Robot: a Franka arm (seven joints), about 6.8 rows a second.
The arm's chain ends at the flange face. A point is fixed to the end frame.
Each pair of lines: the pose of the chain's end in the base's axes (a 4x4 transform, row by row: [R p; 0 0 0 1], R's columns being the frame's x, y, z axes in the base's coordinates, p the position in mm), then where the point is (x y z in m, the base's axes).
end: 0.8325, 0.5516, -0.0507, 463.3; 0.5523, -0.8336, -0.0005, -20.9; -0.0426, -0.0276, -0.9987, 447.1; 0, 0, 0, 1
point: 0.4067 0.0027 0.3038
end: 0.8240, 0.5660, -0.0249, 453.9; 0.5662, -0.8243, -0.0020, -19.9; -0.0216, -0.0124, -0.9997, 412.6; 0, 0, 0, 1
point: 0.4006 0.0027 0.2678
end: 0.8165, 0.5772, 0.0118, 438.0; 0.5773, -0.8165, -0.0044, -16.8; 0.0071, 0.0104, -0.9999, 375.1; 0, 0, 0, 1
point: 0.3897 0.0048 0.2284
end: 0.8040, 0.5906, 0.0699, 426.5; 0.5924, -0.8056, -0.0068, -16.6; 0.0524, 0.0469, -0.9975, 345.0; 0, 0, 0, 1
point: 0.3864 0.0037 0.1957
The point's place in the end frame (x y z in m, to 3 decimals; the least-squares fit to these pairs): -0.028 -0.047 0.146
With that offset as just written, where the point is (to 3 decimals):
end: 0.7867, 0.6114, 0.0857, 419.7; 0.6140, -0.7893, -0.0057, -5.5; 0.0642, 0.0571, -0.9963, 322.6; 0, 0, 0, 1
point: 0.381 0.014 0.173
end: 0.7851, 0.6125, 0.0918, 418.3; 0.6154, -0.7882, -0.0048, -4.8; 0.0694, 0.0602, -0.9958, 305.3; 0, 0, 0, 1
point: 0.381 0.014 0.155
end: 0.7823, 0.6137, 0.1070, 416.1; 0.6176, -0.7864, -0.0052, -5.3; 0.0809, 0.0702, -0.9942, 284.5; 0, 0, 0, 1
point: 0.381 0.014 0.134
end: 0.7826, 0.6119, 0.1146, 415.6; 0.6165, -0.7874, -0.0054, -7.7; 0.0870, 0.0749, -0.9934, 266.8; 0, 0, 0, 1
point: 0.382 0.011 0.116
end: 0.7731, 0.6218, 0.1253, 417.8; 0.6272, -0.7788, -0.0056, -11.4; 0.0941, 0.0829, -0.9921, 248.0; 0, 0, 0, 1
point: 0.385 0.007 0.097
